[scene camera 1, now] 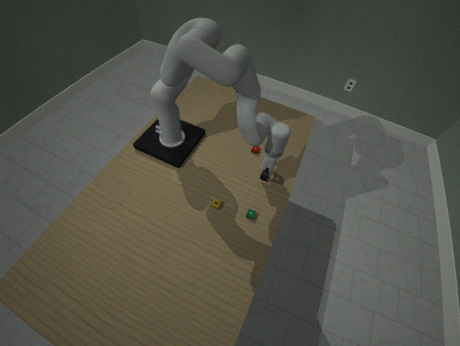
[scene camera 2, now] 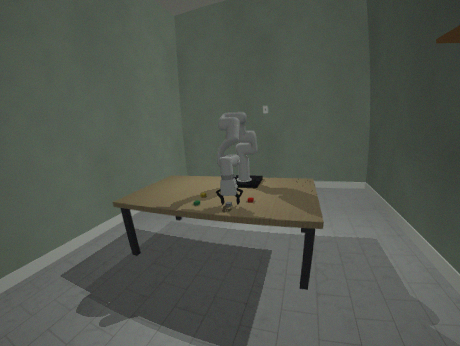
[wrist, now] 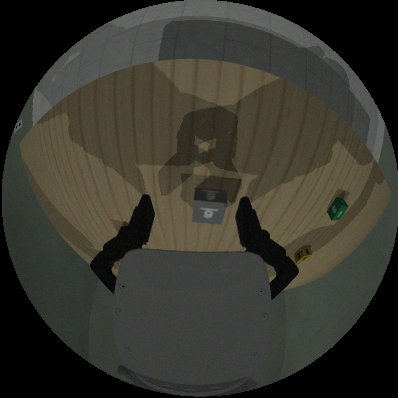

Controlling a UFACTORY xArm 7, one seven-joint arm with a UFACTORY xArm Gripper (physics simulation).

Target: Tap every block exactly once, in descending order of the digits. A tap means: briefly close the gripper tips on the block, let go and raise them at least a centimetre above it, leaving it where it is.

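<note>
My gripper [scene camera 1: 265,175] [scene camera 2: 231,202] [wrist: 194,205] is open and empty, pointing down over the grey block [scene camera 2: 228,205] [wrist: 208,213]. In the wrist view that block shows between the fingertips, with a barred 6 or 9 on top; in scene view 1 the gripper hides it. A red block [scene camera 1: 255,149] [scene camera 2: 250,200] [wrist: 121,231] lies to one side, mostly hidden by a finger in the wrist view. A green block [scene camera 1: 251,214] [scene camera 2: 197,203] [wrist: 337,208] and a yellow block [scene camera 1: 215,203] [scene camera 2: 203,195] [wrist: 303,254] lie on the other side. Their digits are too small or dark to read surely.
The blocks lie on the wooden table [scene camera 1: 125,240] [scene camera 2: 155,192] [wrist: 112,100]. The grey block is near the table's long edge. The arm's black base plate [scene camera 1: 185,155] [scene camera 2: 256,181] stands farther back. Shadows of the arm fall across the table and around the grey block.
</note>
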